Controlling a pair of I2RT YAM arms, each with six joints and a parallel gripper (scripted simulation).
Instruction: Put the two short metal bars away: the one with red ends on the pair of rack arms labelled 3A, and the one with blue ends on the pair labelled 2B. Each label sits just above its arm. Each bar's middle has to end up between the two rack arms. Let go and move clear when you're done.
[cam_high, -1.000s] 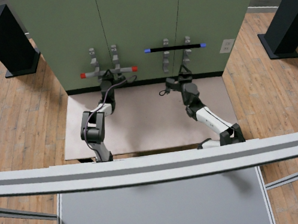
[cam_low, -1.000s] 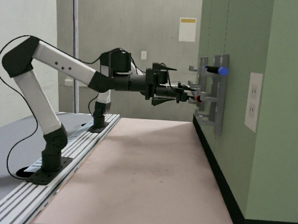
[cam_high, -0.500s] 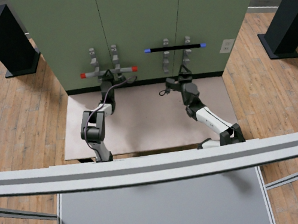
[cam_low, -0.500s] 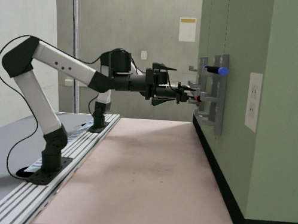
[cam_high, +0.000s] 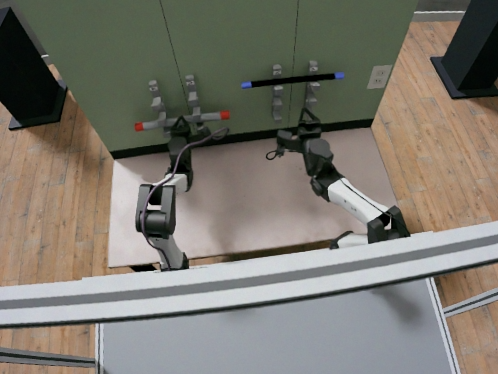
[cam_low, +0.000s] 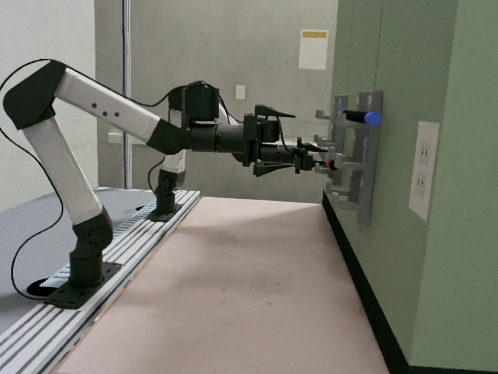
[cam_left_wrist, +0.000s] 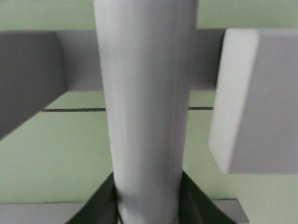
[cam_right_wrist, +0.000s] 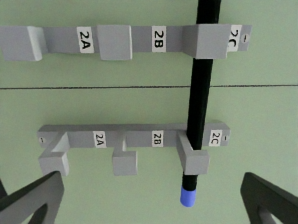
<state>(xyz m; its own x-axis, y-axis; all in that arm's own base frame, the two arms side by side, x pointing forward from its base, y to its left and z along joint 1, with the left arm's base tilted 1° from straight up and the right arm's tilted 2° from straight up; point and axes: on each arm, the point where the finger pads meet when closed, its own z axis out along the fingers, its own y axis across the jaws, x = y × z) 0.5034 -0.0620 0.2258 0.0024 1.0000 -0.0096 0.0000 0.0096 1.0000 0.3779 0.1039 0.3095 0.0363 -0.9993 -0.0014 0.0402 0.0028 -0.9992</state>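
Observation:
The red-ended grey bar lies right at my left hand. Also, from my left hand: green wall (150 mm ahead, 210 mm to the right, 230 mm above); outlet plate (40 mm ahead, 720 mm to the right, 80 mm above); blue-ended black bar (10 mm ahead, 390 mm to the right, 130 mm above).

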